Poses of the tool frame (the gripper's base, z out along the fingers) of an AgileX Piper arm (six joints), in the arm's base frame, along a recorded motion.
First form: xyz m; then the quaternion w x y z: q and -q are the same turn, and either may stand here.
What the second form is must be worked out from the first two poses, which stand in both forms.
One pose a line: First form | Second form
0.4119 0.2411 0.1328 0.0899 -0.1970 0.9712 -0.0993 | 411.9 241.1 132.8 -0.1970 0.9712 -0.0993 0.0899
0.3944 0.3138 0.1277 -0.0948 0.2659 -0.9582 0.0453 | 394.4 313.8 127.7 -0.2659 0.9582 -0.0453 0.0948
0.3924 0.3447 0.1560 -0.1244 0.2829 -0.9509 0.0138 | 392.4 344.7 156.0 -0.2829 0.9509 -0.0138 0.1244
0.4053 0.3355 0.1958 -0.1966 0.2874 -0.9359 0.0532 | 405.3 335.5 195.8 -0.2874 0.9359 -0.0532 0.1966
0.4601 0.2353 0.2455 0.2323 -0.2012 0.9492 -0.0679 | 460.1 235.3 245.5 -0.2012 0.9492 -0.0679 0.2323
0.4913 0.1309 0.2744 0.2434 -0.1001 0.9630 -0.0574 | 491.3 130.9 274.4 -0.1001 0.9630 -0.0574 0.2434
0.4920 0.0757 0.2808 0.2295 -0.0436 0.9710 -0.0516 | 492.0 75.7 280.8 -0.0436 0.9710 -0.0516 0.2295
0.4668 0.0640 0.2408 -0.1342 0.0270 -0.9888 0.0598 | 466.8 64.0 240.8 -0.0270 0.9888 -0.0598 0.1342
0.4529 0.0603 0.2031 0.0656 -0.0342 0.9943 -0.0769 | 452.9 60.3 203.1 -0.0342 0.9943 -0.0769 0.0656
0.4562 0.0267 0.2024 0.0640 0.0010 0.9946 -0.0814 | 456.2 26.7 202.4 0.0010 0.9946 -0.0814 0.0640
